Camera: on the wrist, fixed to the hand. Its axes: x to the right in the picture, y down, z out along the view.
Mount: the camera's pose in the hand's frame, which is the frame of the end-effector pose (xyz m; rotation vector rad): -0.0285 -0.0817 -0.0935 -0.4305 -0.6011 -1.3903
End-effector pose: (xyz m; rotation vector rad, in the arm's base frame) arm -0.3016 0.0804 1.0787 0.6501 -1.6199 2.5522
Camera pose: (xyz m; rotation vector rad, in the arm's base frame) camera -0.2843 0.2041 1.1039 1.7302 -1.0084 1.0181
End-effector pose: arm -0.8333 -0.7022 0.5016 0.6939 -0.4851 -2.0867
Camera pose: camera -0.8106 -0.6414 0.3920 -0.0232 -0.2281 2.6918
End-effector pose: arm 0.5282 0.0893 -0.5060 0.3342 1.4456 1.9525
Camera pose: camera 0.5260 0.0139 -0.6087 -0.2485 0.4900 0.8128
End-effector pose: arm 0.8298 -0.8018 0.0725 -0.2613 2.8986 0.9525
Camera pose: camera 0.8709 -0.9182 0.1038 -1.4153 1.3362 0.9858
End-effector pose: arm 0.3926 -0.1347 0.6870 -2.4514 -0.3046 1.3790
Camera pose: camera 0.4555 -0.0836 0.7853 -1.2122 -2.0666 1.2562
